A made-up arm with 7 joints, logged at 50 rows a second.
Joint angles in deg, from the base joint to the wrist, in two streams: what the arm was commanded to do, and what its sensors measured. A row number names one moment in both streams.
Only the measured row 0 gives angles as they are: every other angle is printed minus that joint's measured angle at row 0.
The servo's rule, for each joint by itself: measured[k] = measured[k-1] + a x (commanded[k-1-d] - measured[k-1]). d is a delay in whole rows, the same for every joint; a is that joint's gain. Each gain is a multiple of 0.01, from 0.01 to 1. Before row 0 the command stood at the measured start. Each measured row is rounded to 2 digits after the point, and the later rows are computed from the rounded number. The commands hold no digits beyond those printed.
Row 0, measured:
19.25 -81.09 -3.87 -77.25 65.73 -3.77 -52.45
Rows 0 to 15, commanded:
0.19 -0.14 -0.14 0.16 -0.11 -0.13 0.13
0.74 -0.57 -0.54 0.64 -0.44 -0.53 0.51
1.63 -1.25 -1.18 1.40 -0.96 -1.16 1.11
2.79 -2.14 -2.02 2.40 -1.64 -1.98 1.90
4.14 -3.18 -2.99 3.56 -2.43 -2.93 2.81
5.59 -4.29 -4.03 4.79 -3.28 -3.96 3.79
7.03 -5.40 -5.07 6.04 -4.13 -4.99 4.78
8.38 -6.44 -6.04 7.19 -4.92 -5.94 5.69
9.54 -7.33 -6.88 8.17 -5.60 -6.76 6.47
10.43 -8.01 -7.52 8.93 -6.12 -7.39 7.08
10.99 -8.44 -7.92 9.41 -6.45 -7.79 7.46
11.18 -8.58 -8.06 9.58 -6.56 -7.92 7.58
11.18 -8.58 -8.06 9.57 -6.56 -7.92 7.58
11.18 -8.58 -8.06 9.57 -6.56 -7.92 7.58
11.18 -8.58 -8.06 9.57 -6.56 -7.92 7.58
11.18 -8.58 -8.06 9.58 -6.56 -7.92 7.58
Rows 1 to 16, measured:
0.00 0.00 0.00 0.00 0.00 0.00 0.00
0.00 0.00 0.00 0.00 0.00 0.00 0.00
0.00 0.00 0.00 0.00 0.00 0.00 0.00
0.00 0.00 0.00 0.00 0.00 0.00 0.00
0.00 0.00 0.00 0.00 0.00 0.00 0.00
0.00 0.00 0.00 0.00 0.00 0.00 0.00
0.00 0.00 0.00 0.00 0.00 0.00 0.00
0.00 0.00 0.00 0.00 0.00 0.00 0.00
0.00 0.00 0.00 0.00 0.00 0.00 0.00
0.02 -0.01 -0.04 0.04 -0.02 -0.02 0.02
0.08 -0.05 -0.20 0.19 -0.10 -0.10 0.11
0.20 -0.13 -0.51 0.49 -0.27 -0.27 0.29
0.41 -0.27 -0.99 0.97 -0.54 -0.54 0.58
0.71 -0.47 -1.63 1.62 -0.92 -0.92 0.98
1.10 -0.74 -2.40 2.41 -1.39 -1.41 1.49
1.57 -1.07 -3.25 3.32 -1.94 -1.98 2.08
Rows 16 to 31, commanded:
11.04 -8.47 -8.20 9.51 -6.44 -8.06 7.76
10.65 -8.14 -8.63 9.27 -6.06 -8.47 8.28
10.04 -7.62 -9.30 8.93 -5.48 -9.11 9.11
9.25 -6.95 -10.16 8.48 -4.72 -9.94 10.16
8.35 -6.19 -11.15 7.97 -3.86 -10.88 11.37
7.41 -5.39 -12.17 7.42 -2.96 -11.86 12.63
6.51 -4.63 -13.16 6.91 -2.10 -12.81 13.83
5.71 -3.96 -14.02 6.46 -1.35 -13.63 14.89
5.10 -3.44 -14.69 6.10 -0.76 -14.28 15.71
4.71 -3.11 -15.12 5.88 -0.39 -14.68 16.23
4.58 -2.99 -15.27 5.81 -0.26 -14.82 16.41
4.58 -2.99 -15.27 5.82 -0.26 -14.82 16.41
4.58 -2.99 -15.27 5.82 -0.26 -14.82 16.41
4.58 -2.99 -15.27 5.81 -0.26 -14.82 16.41
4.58 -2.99 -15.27 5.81 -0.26 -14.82 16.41
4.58 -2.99 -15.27 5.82 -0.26 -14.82 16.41
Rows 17 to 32, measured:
2.11 -1.45 -4.14 4.29 -2.54 -2.61 2.73
2.70 -1.86 -5.02 5.26 -3.15 -3.27 3.40
3.32 -2.29 -5.82 6.18 -3.74 -3.93 4.06
3.93 -2.72 -6.49 6.99 -4.28 -4.55 4.67
4.51 -3.13 -6.99 7.64 -4.74 -5.09 5.19
5.04 -3.51 -7.33 8.12 -5.10 -5.54 5.62
5.53 -3.86 -7.56 8.48 -5.39 -5.92 5.97
5.98 -4.19 -7.72 8.75 -5.62 -6.24 6.26
6.40 -4.50 -7.83 8.96 -5.81 -6.51 6.50
6.77 -4.78 -7.95 9.10 -5.94 -6.76 6.73
7.08 -5.02 -8.17 9.14 -5.96 -7.03 7.01
7.32 -5.20 -8.53 9.09 -5.86 -7.36 7.39
7.47 -5.32 -9.05 8.94 -5.63 -7.77 7.89
7.54 -5.38 -9.72 8.70 -5.28 -8.27 8.52
7.53 -5.38 -10.50 8.38 -4.82 -8.84 9.26
7.45 -5.33 -11.35 8.01 -4.28 -9.48 10.08

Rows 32 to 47, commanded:
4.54 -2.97 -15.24 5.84 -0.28 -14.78 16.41
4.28 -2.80 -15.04 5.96 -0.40 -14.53 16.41
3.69 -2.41 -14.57 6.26 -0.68 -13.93 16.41
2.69 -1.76 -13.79 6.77 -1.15 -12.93 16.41
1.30 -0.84 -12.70 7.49 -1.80 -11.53 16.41
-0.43 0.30 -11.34 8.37 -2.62 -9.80 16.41
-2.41 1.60 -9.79 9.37 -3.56 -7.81 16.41
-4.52 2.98 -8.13 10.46 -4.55 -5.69 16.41
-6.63 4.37 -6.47 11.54 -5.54 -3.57 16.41
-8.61 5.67 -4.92 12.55 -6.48 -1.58 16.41
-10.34 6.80 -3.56 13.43 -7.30 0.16 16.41
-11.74 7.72 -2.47 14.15 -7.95 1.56 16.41
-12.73 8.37 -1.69 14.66 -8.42 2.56 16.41
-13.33 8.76 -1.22 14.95 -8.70 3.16 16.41
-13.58 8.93 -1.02 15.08 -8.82 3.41 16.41
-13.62 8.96 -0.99 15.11 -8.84 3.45 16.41
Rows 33 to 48, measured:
7.31 -5.23 -12.20 7.62 -3.69 -10.14 10.95
7.13 -5.10 -13.00 7.24 -3.10 -10.80 11.81
6.94 -4.96 -13.68 6.90 -2.56 -11.42 12.61
6.75 -4.82 -14.19 6.63 -2.10 -11.96 13.29
6.58 -4.69 -14.54 6.43 -1.73 -12.42 13.85
6.42 -4.57 -14.77 6.28 -1.44 -12.80 14.31
6.27 -4.46 -14.93 6.16 -1.20 -13.12 14.69
6.13 -4.36 -15.04 6.07 -1.01 -13.39 15.00
6.01 -4.26 -15.11 6.01 -0.86 -13.62 15.25
5.89 -4.17 -15.15 5.97 -0.74 -13.81 15.46
5.76 -4.07 -15.11 5.97 -0.67 -13.93 15.63
5.59 -3.95 -14.94 6.04 -0.67 -13.93 15.77
5.36 -3.80 -14.57 6.22 -0.77 -13.77 15.89
5.04 -3.59 -13.97 6.54 -0.98 -13.41 15.98
4.60 -3.32 -13.13 7.00 -1.31 -12.83 16.06
4.04 -2.98 -12.06 7.59 -1.76 -12.03 16.12

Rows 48 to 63, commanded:
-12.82 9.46 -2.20 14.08 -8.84 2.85 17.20
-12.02 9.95 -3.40 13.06 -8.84 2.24 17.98
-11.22 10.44 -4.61 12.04 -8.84 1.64 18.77
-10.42 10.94 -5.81 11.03 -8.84 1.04 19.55
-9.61 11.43 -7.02 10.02 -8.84 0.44 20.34
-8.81 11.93 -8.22 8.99 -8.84 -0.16 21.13
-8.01 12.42 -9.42 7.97 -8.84 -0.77 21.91
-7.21 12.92 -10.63 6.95 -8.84 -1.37 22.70
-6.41 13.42 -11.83 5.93 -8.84 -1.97 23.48
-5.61 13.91 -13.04 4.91 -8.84 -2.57 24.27
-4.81 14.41 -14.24 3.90 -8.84 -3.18 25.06
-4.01 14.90 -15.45 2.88 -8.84 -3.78 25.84
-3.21 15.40 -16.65 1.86 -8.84 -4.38 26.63
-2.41 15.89 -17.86 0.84 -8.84 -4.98 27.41
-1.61 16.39 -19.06 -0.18 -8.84 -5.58 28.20
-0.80 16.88 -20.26 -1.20 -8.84 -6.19 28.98
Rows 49 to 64, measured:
3.36 -2.56 -10.80 8.31 -2.32 -11.02 16.17
2.56 -2.07 -9.41 9.12 -2.96 -9.83 16.21
1.67 -1.53 -7.97 9.98 -3.66 -8.51 16.25
0.71 -0.95 -6.56 10.84 -4.39 -7.12 16.28
-0.29 -0.34 -5.25 11.67 -5.10 -5.73 16.30
-1.29 0.27 -4.11 12.42 -5.76 -4.40 16.32
-2.25 0.86 -3.19 13.05 -6.35 -3.19 16.34
-3.16 1.42 -2.50 13.56 -6.84 -2.13 16.35
-4.00 1.95 -2.02 13.95 -7.24 -1.24 16.36
-4.71 2.48 -2.08 13.98 -7.56 -0.59 16.51
-5.29 3.00 -2.50 13.75 -7.82 -0.14 16.77
-5.76 3.52 -3.18 13.32 -8.02 0.14 17.13
-6.13 4.04 -4.02 12.75 -8.18 0.28 17.57
-6.41 4.56 -4.98 12.07 -8.31 0.31 18.07
-6.60 5.08 -6.02 11.30 -8.42 0.23 18.62
-6.71 5.59 -7.11 10.47 -8.50 0.07 19.21

